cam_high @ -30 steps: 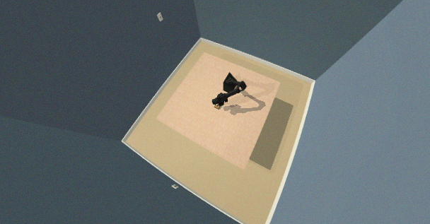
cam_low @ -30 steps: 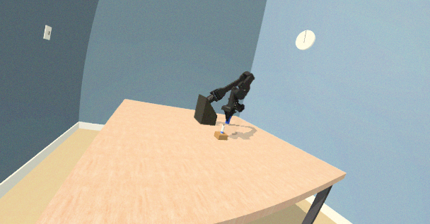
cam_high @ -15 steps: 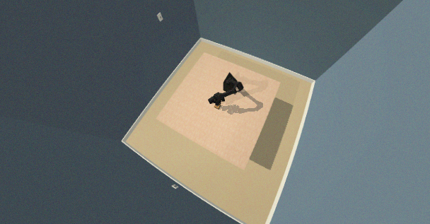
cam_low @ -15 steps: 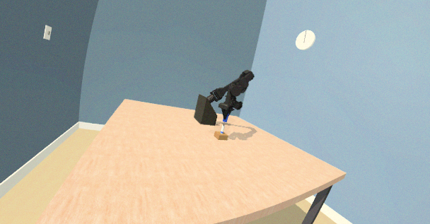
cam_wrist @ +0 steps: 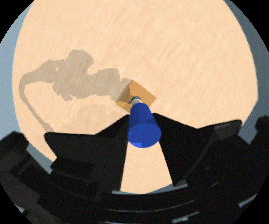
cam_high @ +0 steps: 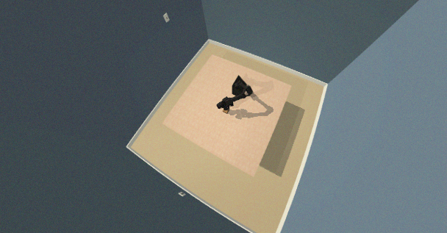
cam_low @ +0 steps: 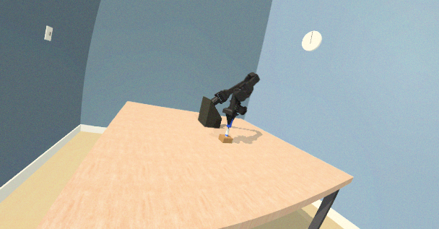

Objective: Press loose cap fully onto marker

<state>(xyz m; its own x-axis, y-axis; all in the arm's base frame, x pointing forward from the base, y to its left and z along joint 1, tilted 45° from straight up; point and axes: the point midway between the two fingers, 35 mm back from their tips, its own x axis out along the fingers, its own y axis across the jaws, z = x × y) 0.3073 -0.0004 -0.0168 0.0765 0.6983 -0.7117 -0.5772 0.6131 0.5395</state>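
Now: the white marker 40 mm below my gripper tip. Also, from my gripper tip: blue cap (10 mm above); tan holder block (100 mm below).
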